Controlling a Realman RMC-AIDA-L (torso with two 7-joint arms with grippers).
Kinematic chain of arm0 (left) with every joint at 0, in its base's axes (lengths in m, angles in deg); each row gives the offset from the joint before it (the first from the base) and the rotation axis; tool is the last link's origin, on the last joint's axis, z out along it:
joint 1: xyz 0 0 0.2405 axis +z
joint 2: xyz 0 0 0 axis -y
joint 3: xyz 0 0 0.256 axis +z
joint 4: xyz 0 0 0 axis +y
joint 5: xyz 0 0 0.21 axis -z
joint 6: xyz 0 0 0 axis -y
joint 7: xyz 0 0 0.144 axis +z
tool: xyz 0 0 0
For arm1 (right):
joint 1: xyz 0 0 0.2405 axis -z
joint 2: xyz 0 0 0 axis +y
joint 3: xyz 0 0 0.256 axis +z
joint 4: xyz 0 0 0 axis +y
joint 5: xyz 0 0 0.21 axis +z
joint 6: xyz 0 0 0 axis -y
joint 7: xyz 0 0 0.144 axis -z
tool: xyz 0 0 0
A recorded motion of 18 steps. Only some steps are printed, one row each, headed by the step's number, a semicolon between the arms.
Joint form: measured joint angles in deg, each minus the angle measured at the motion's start. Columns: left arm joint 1, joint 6, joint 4, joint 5, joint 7, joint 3, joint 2; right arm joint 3, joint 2, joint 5, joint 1, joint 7, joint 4, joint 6.
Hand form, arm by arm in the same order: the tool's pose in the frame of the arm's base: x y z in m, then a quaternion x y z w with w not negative. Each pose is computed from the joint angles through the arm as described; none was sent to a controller.
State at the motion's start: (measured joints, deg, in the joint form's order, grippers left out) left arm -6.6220 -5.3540 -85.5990 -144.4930 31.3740 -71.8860 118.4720; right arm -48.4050 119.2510 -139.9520 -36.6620 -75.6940 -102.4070 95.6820
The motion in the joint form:
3: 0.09 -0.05 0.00 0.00 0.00 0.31 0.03; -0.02 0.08 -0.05 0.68 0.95 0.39 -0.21
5: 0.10 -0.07 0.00 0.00 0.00 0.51 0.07; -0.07 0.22 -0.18 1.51 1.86 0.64 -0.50
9: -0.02 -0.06 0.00 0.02 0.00 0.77 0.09; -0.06 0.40 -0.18 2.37 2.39 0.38 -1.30
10: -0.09 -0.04 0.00 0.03 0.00 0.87 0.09; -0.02 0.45 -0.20 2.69 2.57 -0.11 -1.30
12: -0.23 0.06 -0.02 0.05 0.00 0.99 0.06; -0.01 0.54 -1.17 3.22 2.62 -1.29 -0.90
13: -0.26 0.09 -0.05 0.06 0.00 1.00 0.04; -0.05 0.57 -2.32 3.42 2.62 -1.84 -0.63
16: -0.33 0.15 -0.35 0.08 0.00 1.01 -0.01; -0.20 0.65 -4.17 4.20 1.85 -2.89 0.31
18: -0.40 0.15 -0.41 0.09 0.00 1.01 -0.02; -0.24 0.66 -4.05 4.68 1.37 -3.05 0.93
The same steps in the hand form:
3: -0.1498 0.3569 0.0191 -0.77351 -0.13238 -0.24890 0.56762; 0.1264 0.3659 0.1467 -0.90116 -0.25524 -0.14053 0.32095
5: -0.1492 0.3564 0.0180 -0.77437 -0.13223 -0.24936 0.56630; 0.1322 0.3648 0.1456 -0.90140 -0.25431 -0.14482 0.31911
9: -0.1477 0.3562 0.0166 -0.77581 -0.13122 -0.25029 0.56414; 0.1361 0.3638 0.1466 -0.89918 -0.25306 -0.14800 0.32486
10: -0.1470 0.3561 0.0160 -0.77647 -0.13069 -0.25065 0.56320; 0.1368 0.3626 0.1477 -0.89773 -0.25410 -0.15030 0.32698
12: -0.1460 0.3562 0.0153 -0.77766 -0.12972 -0.25092 0.56165; 0.1392 0.3597 0.1503 -0.89547 -0.25239 -0.16160 0.32911
13: -0.1457 0.3563 0.0154 -0.77784 -0.12942 -0.25105 0.56142; 0.1416 0.3585 0.1518 -0.89431 -0.24928 -0.17222 0.32926
16: -0.1439 0.3563 0.0162 -0.77771 -0.12760 -0.25297 0.56115; 0.1480 0.3543 0.1535 -0.89591 -0.23537 -0.18839 0.32628
18: -0.1432 0.3565 0.0164 -0.77768 -0.12686 -0.25372 0.56103; 0.1506 0.3518 0.1527 -0.89932 -0.22887 -0.18766 0.32190

